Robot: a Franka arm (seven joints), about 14 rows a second.
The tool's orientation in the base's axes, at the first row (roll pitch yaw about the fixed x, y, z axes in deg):
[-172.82, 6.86, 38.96]
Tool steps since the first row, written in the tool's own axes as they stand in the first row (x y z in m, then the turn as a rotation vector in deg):
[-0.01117, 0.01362, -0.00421, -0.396, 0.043, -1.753]
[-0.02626, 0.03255, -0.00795, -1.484, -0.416, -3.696]
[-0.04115, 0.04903, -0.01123, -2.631, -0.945, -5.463]
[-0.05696, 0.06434, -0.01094, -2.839, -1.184, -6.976]
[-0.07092, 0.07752, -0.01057, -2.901, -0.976, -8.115]
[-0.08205, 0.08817, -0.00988, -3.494, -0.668, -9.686]
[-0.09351, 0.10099, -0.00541, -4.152, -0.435, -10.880]
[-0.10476, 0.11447, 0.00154, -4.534, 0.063, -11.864]
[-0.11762, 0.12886, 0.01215, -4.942, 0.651, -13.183]
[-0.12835, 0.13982, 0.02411, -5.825, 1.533, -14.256]
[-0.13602, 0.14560, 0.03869, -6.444, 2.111, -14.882]
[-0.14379, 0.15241, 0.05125, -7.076, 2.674, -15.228]
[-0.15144, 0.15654, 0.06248, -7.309, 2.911, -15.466]
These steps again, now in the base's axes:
[0.00043, -0.01770, 0.00379, 0.020, -0.321, 1.769]
[0.00101, -0.04199, 0.00693, -0.769, -0.685, 3.870]
[0.00017, -0.06423, 0.00989, -1.677, -1.028, 5.813]
[-0.00271, -0.08605, 0.00960, -1.726, -1.006, 7.358]
[-0.00549, -0.10505, 0.00926, -1.452, -1.233, 8.461]
[-0.00768, -0.12030, 0.00859, -1.453, -1.879, 10.041]
[-0.00944, -0.13736, 0.00397, -1.614, -2.499, 11.267]
[-0.01106, -0.15475, -0.00321, -1.436, -3.149, 12.220]
[-0.01399, -0.17378, -0.01391, -1.166, -3.892, 13.495]
[-0.01760, -0.18876, -0.02577, -1.124, -5.157, 14.548]
[-0.02247, -0.19773, -0.03993, -1.142, -6.009, 15.167]
[-0.02645, -0.20762, -0.05222, -1.226, -6.851, 15.514]
[-0.03174, -0.21536, -0.06288, -1.220, -7.187, 15.747]

